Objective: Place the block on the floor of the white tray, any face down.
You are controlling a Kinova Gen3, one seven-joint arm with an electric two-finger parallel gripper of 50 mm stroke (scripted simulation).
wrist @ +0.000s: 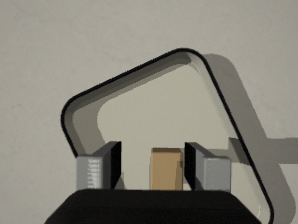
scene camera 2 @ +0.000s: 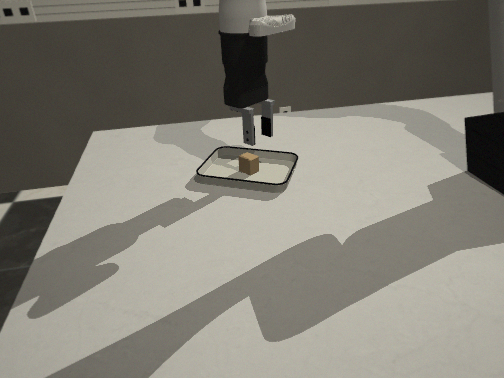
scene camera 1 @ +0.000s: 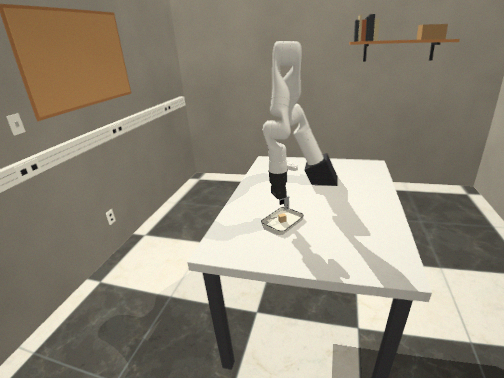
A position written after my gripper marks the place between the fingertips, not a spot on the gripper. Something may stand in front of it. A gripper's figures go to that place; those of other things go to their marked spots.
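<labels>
My gripper (wrist: pixel 152 158) is 19 cm from the lens. There is a tan block (wrist: pixel 166 163) as well, 22 cm from the lens, and then a white tray (wrist: pixel 174 98), which I find to be 25 cm from the lens.
</labels>
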